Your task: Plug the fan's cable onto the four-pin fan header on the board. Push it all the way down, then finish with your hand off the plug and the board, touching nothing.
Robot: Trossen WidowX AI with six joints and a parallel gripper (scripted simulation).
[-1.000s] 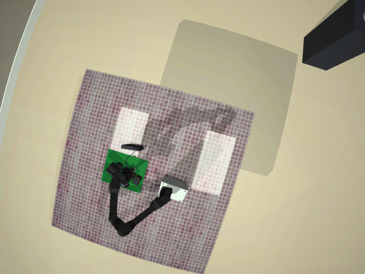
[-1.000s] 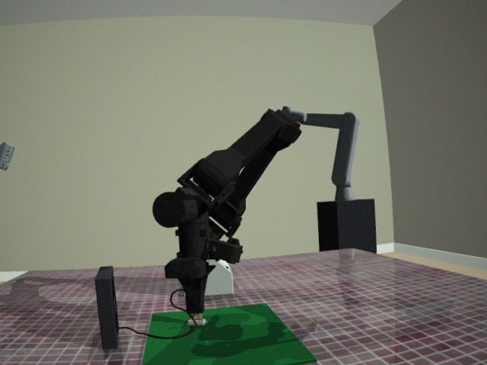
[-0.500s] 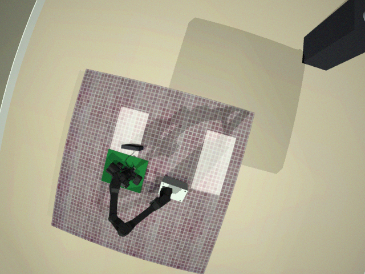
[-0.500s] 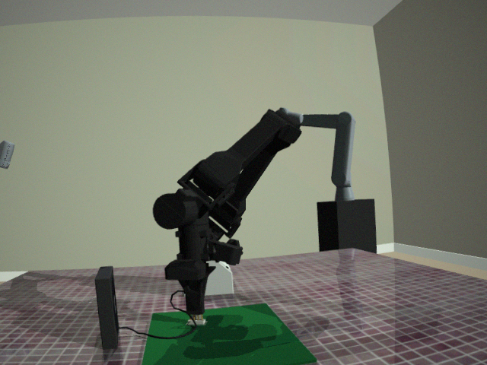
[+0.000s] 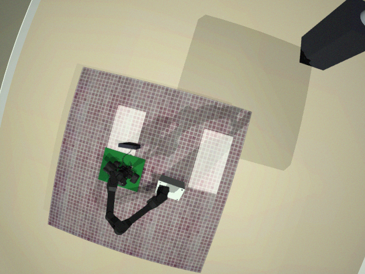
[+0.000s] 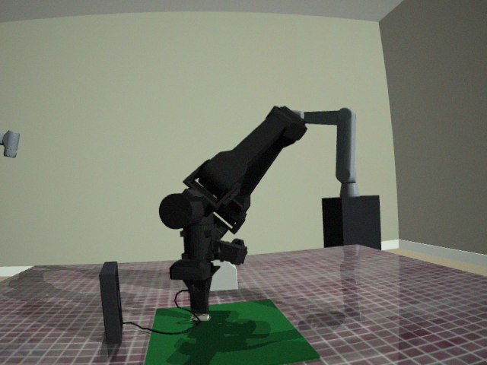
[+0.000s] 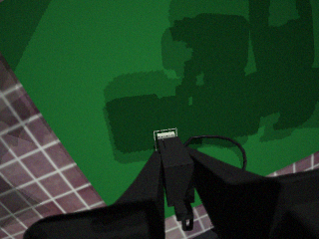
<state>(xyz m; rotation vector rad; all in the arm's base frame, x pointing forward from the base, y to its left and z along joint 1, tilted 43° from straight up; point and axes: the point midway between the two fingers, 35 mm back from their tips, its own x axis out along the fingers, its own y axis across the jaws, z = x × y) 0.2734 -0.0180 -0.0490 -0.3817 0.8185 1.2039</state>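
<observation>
Right now my gripper tip is 1 cm to the left of the dark plug and 1 cm below it. Also, from my gripper tip: fan: 2 cm ahead, 16 cm to the right, 3 cm above; then green board: 7 cm ahead, 2 cm to the left, 4 cm below.
</observation>
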